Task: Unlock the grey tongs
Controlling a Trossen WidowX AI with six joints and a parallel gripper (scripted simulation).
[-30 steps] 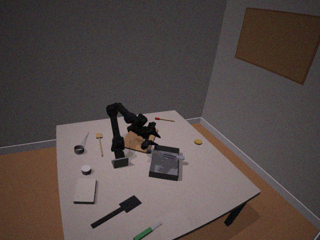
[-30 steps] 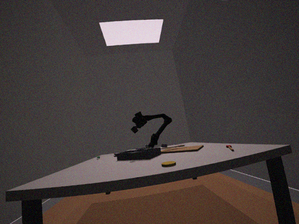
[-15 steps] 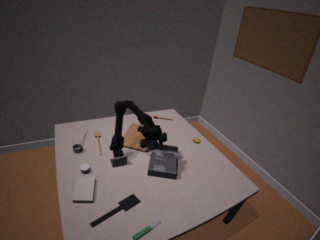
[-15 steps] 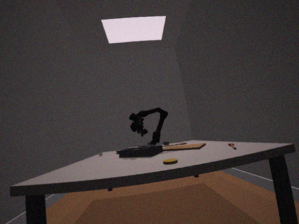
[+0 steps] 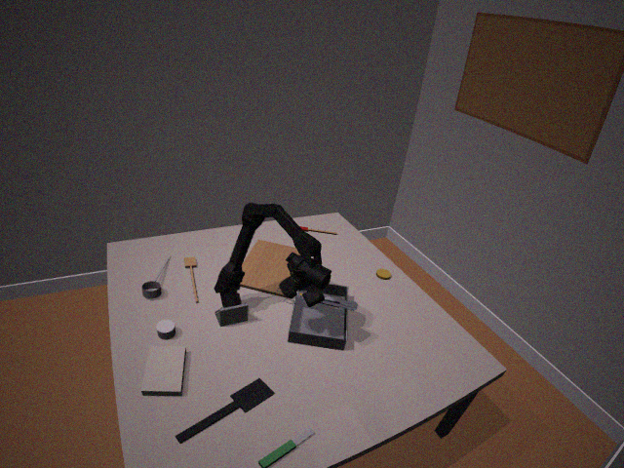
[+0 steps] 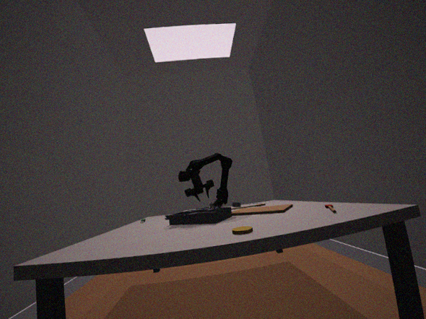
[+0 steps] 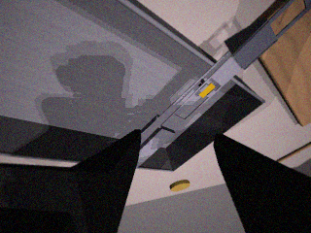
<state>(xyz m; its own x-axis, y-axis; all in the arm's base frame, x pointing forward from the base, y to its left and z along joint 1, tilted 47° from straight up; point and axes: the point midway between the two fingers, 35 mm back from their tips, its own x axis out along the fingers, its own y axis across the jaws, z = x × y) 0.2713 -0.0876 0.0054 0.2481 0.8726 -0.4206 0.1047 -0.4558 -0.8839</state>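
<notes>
Right now my gripper tip is 5 cm to the right of the yellow lock piece and 5 cm above it. From my gripper tip the other things lie so: wooden board 5 cm behind, 33 cm to the left, 11 cm below; then roasting tin 5 cm ahead, 3 cm to the right, 9 cm below; then yellow disc 45 cm ahead, 17 cm to the left, 11 cm below.
</notes>
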